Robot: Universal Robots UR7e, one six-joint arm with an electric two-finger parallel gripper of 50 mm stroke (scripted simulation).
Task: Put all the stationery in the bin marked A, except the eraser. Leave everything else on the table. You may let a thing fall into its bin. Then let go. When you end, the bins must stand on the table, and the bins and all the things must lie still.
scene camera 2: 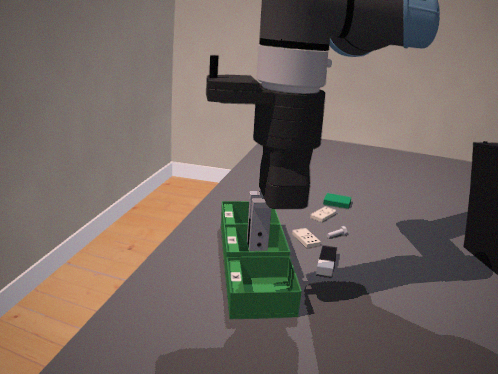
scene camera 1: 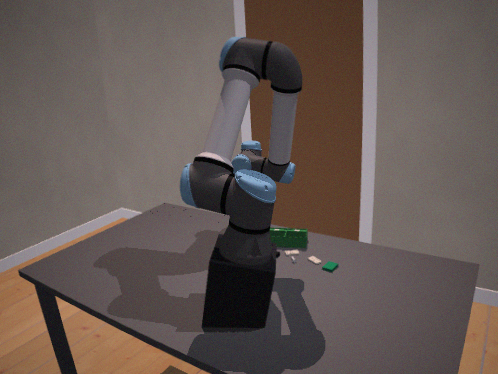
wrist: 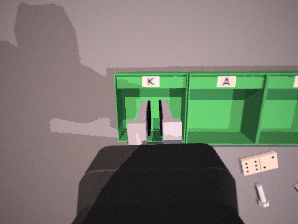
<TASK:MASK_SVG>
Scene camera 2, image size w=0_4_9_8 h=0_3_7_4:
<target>joined green bins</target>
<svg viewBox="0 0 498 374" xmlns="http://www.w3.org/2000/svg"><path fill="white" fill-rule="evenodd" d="M222 201L221 233L224 266L226 264L227 269L225 277L229 319L298 317L302 291L290 259L290 250L276 210L271 208L268 251L275 252L239 252L249 251L249 245L247 244L249 201Z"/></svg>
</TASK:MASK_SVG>
